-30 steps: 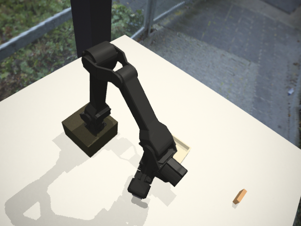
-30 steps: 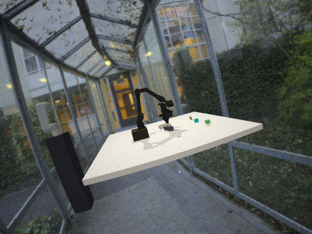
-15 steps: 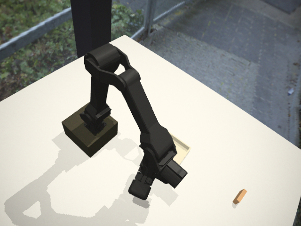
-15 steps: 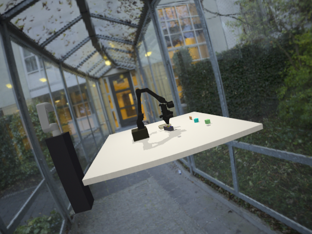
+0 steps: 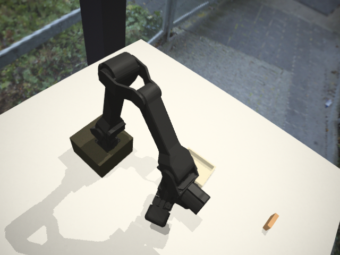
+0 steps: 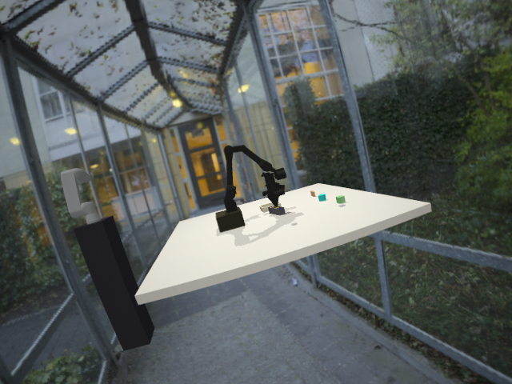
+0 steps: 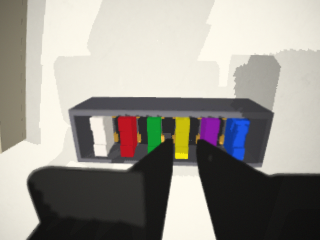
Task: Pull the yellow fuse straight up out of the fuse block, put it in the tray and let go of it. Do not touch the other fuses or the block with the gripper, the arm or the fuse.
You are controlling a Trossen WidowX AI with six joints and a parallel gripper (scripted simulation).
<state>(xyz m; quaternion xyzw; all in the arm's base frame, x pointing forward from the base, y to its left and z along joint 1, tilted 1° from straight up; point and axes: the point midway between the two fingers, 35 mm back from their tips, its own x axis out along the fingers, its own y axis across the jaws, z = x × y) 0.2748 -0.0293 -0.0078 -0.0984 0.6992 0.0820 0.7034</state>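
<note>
Right now the yellow fuse is 2 cm below my gripper tip. Also, from my gripper tip: purple fuse: 2 cm to the right, 2 cm below; then cream tray: 19 cm to the left, 5 cm below; then green fuse: 1 cm behind, 2 cm to the left, 2 cm below.
</note>
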